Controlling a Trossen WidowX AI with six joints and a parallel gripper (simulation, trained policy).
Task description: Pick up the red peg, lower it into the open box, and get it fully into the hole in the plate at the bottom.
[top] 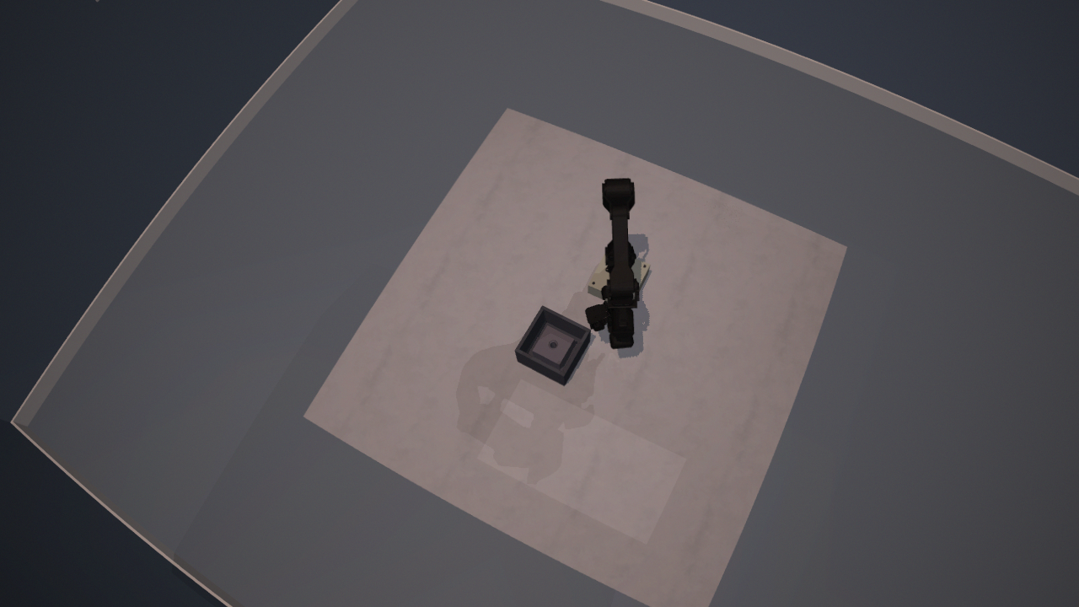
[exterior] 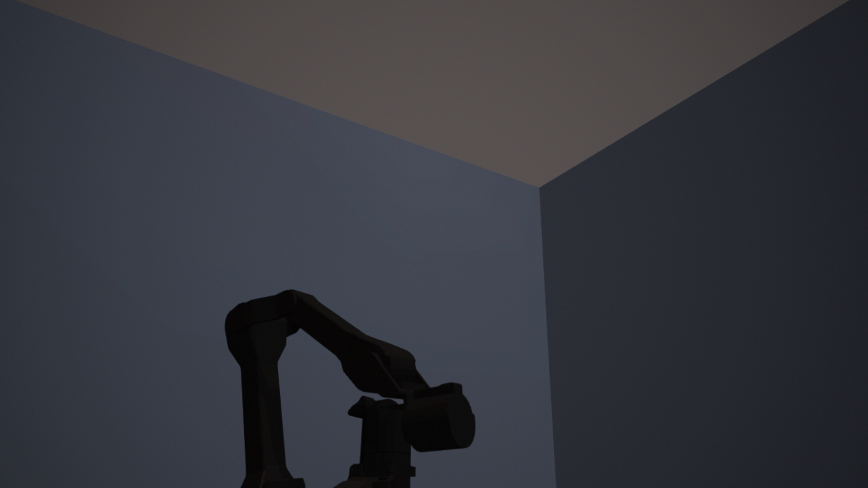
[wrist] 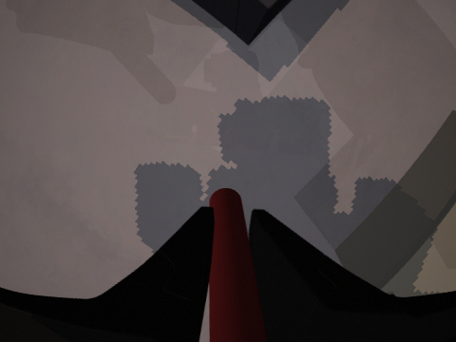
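Now: gripper tip 12 cm short of the plate, 13 cm to the left of it and 4 cm above it. Round my gripper tip: dark box: 12 cm ahead, 13 cm to the right, 6 cm below; red peg: 1 cm behind, 1 cm to the left, 1 cm above.
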